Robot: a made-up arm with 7 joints.
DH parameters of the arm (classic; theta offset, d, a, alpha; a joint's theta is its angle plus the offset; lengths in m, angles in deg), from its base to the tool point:
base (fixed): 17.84 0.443 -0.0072 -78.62
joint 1: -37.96 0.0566 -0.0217 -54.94
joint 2: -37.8 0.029 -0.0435 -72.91
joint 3: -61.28 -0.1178 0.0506 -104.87
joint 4: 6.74 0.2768 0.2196 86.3
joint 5: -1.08 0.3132 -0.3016 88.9
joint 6: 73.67 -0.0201 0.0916 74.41
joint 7: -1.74 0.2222 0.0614 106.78
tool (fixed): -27.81 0.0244 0 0
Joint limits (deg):
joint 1: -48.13..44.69
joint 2: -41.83..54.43
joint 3: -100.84..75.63
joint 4: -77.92..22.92
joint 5: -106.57..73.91
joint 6: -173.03..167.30
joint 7: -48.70..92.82
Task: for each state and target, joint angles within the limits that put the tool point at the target. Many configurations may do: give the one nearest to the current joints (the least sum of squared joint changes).
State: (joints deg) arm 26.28 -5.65 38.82 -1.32 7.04 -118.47 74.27
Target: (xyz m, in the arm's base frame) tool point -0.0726 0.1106 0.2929
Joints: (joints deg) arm 38.62 0.90 21.43 -3.39 53.52 -151.81 79.69
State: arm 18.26 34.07 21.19 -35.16 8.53 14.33 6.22
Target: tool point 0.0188 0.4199 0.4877
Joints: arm 30.51 -12.16 -20.48 -0.33 13.92 -35.00 8.96
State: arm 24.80 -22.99 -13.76 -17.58 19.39 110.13 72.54
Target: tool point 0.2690 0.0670 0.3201
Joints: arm 37.03 -25.40 -18.19 -3.14 35.37 136.69 75.33
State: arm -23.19 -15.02 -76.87 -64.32 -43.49 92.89 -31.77
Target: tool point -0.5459 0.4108 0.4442
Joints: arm -48.13 -41.83 -85.01 -77.85 -5.58 103.82 -29.45
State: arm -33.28 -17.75 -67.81 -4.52 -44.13 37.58 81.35
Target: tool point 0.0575 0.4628 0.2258
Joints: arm 4.39 -23.92 -70.93 10.16 -39.91 0.93 90.77
